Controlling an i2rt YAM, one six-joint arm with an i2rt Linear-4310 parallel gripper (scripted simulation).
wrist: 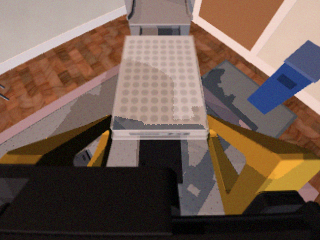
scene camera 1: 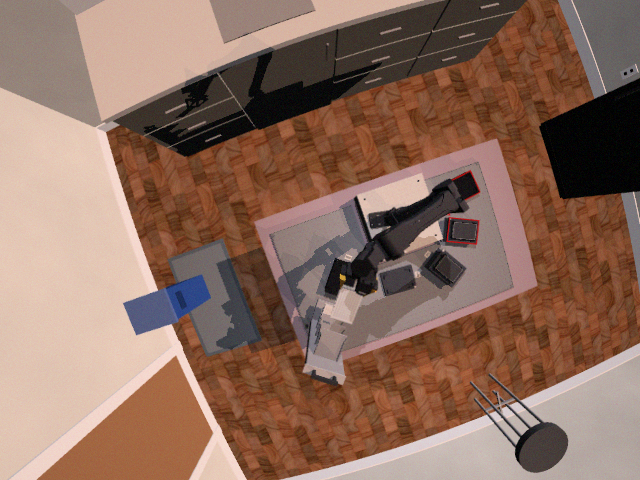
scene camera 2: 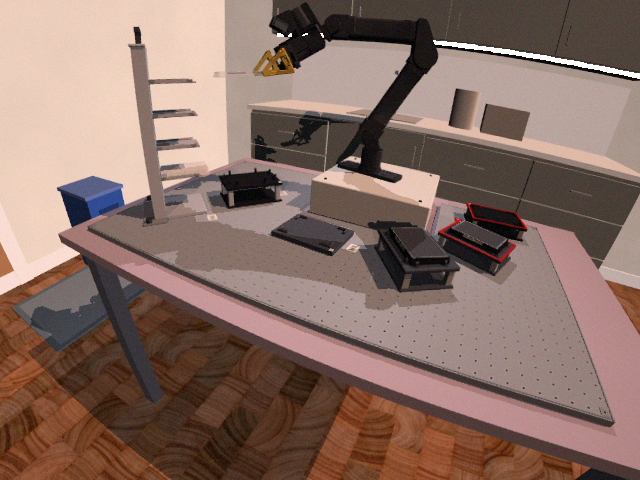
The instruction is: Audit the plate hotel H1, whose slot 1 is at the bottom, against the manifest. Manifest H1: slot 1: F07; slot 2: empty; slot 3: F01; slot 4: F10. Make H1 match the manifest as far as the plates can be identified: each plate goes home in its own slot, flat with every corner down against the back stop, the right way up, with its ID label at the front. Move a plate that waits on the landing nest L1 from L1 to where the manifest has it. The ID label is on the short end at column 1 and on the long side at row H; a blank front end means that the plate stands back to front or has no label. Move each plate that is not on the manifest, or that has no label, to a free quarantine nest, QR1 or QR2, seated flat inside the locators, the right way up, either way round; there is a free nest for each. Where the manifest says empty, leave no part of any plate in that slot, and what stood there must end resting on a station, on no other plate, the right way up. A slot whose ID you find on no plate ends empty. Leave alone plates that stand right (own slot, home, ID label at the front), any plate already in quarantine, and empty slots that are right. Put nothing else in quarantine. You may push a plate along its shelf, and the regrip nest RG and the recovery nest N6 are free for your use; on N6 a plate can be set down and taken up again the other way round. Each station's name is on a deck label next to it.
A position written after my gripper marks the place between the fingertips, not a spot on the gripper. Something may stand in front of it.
Observation:
In view: my gripper (scene camera 2: 258,74) and a dark plate (scene camera 2: 476,235).
My gripper also shows in the wrist view (wrist: 159,120).

